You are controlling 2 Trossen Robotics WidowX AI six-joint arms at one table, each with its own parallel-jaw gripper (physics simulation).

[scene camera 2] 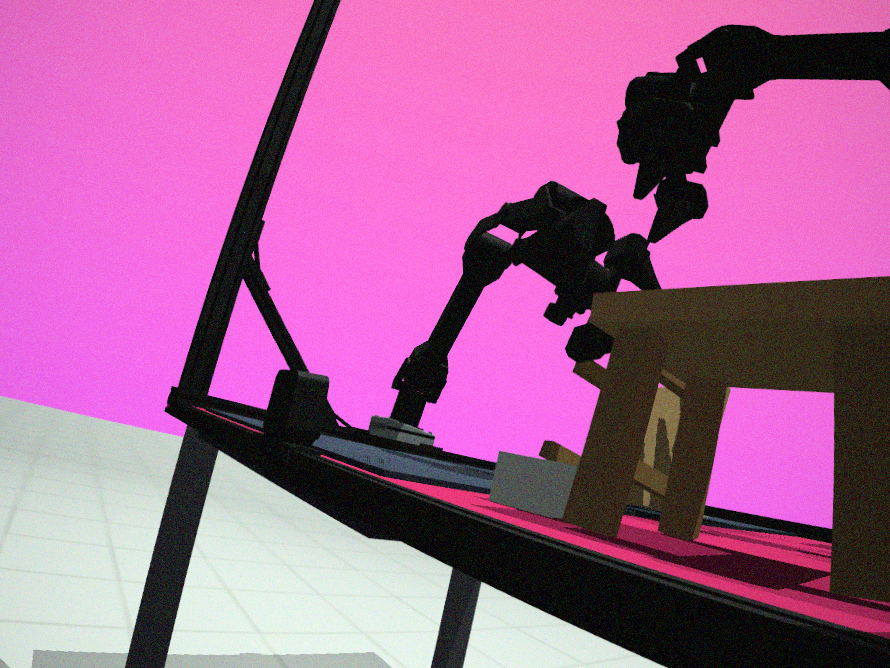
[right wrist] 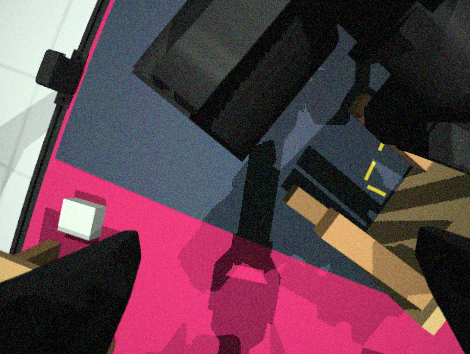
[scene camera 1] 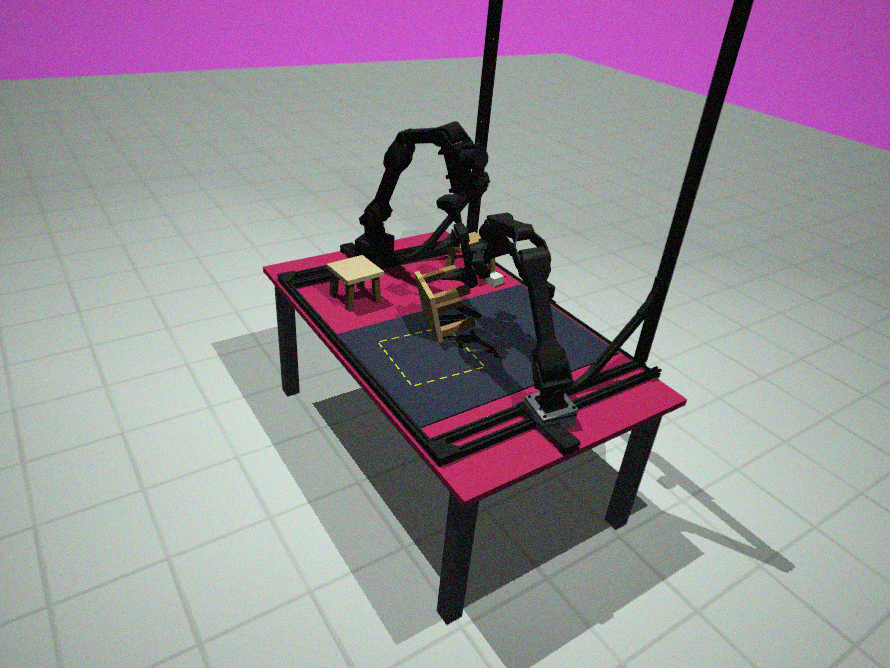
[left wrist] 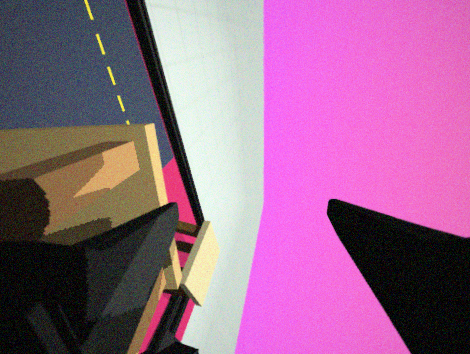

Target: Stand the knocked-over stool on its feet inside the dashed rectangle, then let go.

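Pixels of known places: left gripper, fingertip midpoint: (scene camera 1: 436,264) (left wrist: 253,208); right gripper, fingertip midpoint: (scene camera 2: 644,221) (right wrist: 279,243) (scene camera 1: 469,221); left arm's base, origin of the base link: (scene camera 2: 402,425) (scene camera 1: 551,402); right arm's base, origin of the base link: (scene camera 1: 374,237).
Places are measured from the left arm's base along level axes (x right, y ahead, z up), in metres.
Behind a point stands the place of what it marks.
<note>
The knocked-over stool (scene camera 1: 432,309) @(x -0.179, y 0.395, z 0.070 m) (scene camera 2: 667,409) @(x -0.162, y 0.476, z 0.079 m) (left wrist: 136,201) @(x -0.167, y 0.452, z 0.092 m) (right wrist: 375,250) @(x -0.099, y 0.524, z 0.118 m) lies on its side on the blue mat, its seat on edge and legs pointing right in scene camera 1. It overlaps the far edge of the dashed rectangle (scene camera 1: 414,385) (left wrist: 111,76) (right wrist: 370,171) in that view, hiding part of the line. My left gripper (scene camera 1: 468,255) (scene camera 2: 621,312) (left wrist: 253,208) @(x -0.158, y 0.437, z 0.189 m) is open and empty, above the leg side; one finger overlaps the seat in the left wrist view. My right gripper (scene camera 1: 460,215) @(x -0.025, y 0.535, z 0.267 m) (scene camera 2: 644,219) @(x -0.025, y 0.535, z 0.267 m) (right wrist: 279,243) @(x -0.025, y 0.535, z 0.267 m) is open and empty, higher up.
An upright stool (scene camera 1: 355,268) @(x -0.320, y 0.705, z 0.060 m) (left wrist: 200,270) @(x -0.292, y 0.699, z 0.060 m) stands on the pink table top at the left in scene camera 1. Another upright stool (scene camera 1: 475,238) @(x 0.147, y 0.827, z 0.061 m) (scene camera 2: 754,309) @(x 0.185, y 0.828, z 0.050 m) stands at the back, beside a white block (scene camera 1: 495,278) @(x 0.165, y 0.676, z -0.022 m) (scene camera 2: 531,483) @(x 0.193, y 0.711, z -0.036 m) (right wrist: 80,218) @(x 0.168, y 0.693, z -0.022 m). The two arms are close together.
</note>
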